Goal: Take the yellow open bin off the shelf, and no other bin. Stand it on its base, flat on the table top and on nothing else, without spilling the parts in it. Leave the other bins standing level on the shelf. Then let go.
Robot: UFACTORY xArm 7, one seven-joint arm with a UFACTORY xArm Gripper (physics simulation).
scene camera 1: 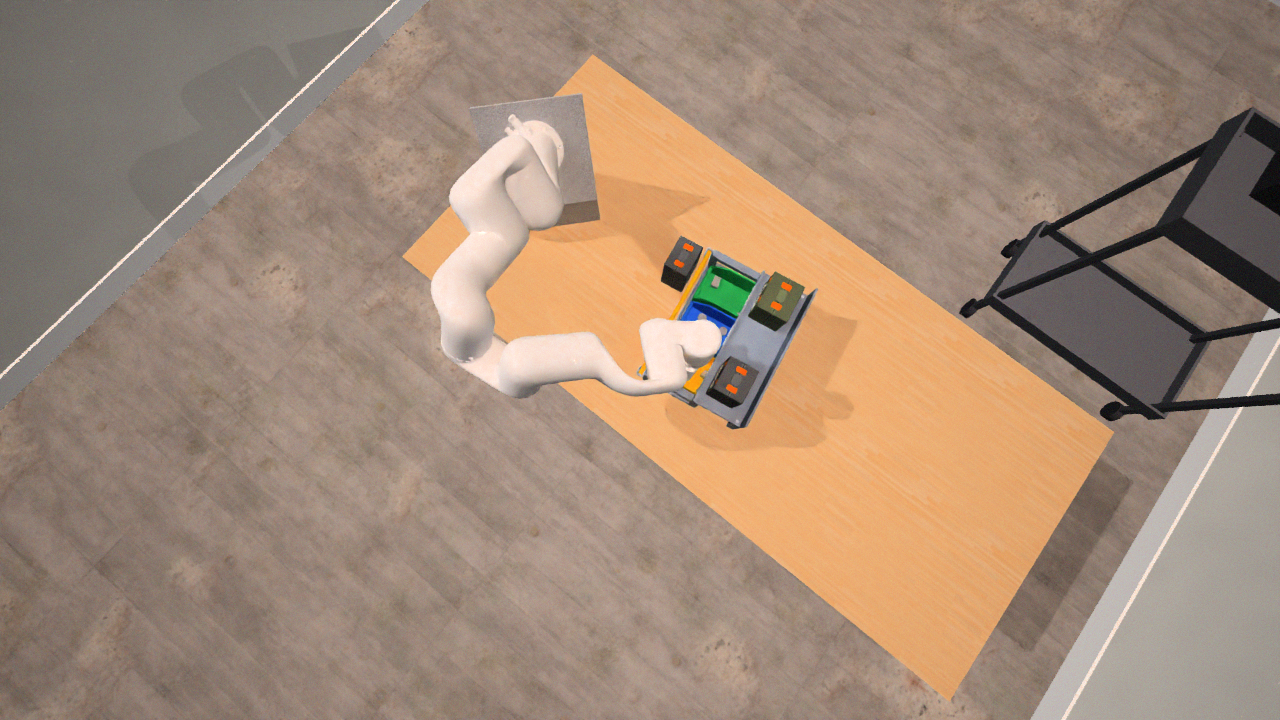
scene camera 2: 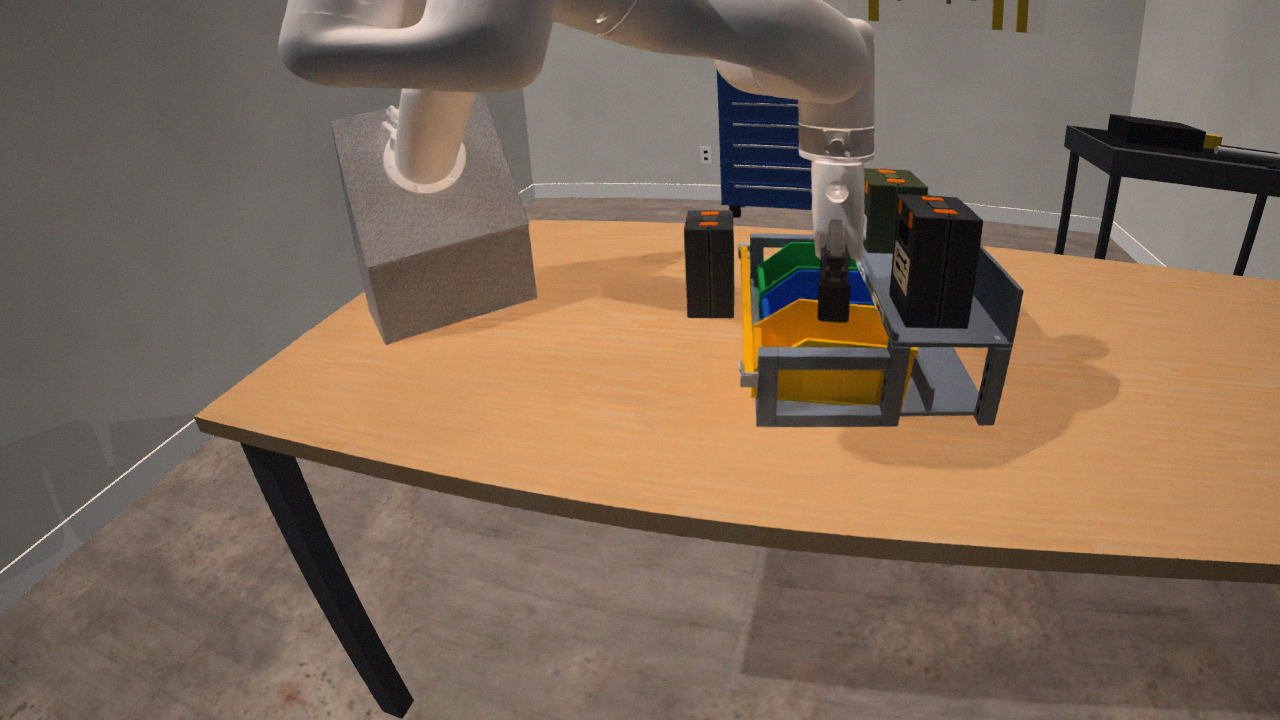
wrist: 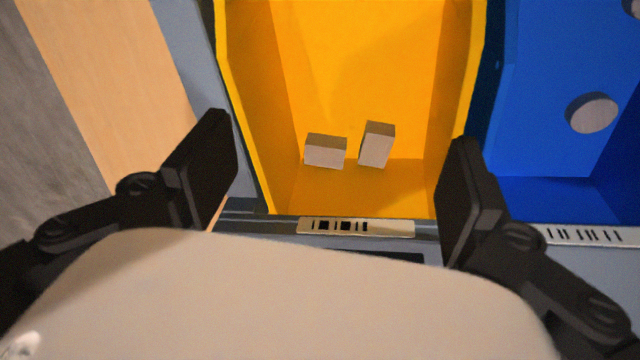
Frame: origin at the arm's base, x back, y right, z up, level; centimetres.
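Where they show: gripper, fingertip midpoint: (scene camera 2: 833,301) (wrist: 335,152); arm's base, origin of the base link: (scene camera 1: 536,149) (scene camera 2: 424,159).
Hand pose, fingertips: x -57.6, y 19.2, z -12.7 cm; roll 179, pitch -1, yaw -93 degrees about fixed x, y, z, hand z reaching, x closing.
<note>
Each offset is from my fingertips to the top centre of the thing. Level surfaces: height alone.
The yellow open bin @(dz -2.0, dx +0.0, dy -0.2 cm) (scene camera 1: 698,382) (scene camera 2: 805,326) (wrist: 360,60) sits in the near-end bay of the grey shelf (scene camera 1: 756,356) (scene camera 2: 989,385), with two small grey blocks @(dz -8.5, dx -6.8, dy +1.7 cm) (wrist: 325,152) @(dz -8.4, dx -5.9, dy -1.9 cm) (wrist: 376,146) inside. My gripper (scene camera 2: 833,315) (wrist: 335,152) is open and empty, pointing down at the yellow bin. In the wrist view its left finger is outside the left rim, and its right finger overlaps the right rim beside the blue bin. Finger depth against the rims is unclear. The blue bin @(dz -3.0, dx -0.3, dy -11.7 cm) (scene camera 1: 717,320) (scene camera 2: 796,288) (wrist: 550,100) and green bin @(dz -3.0, dx +0.9, dy -22.9 cm) (scene camera 1: 732,288) (scene camera 2: 787,259) stand beyond. My wrist partly hides the bins from above.
A yellow rail @(dz -4.6, dx +10.3, dy -10.7 cm) (scene camera 2: 748,313) runs along the shelf's open side. A black case @(dz +11.3, dx -10.8, dy -0.9 cm) (scene camera 1: 733,382) (scene camera 2: 939,259) and a dark green case @(dz +8.8, dx -8.9, dy -23.9 cm) (scene camera 1: 777,301) (scene camera 2: 893,213) stand on the upper deck. Another black case @(dz +2.1, dx +16.2, dy -21.7 cm) (scene camera 1: 682,263) (scene camera 2: 708,268) stands on the table @(dz -11.1 cm) (scene camera 1: 904,447) (scene camera 2: 554,411).
</note>
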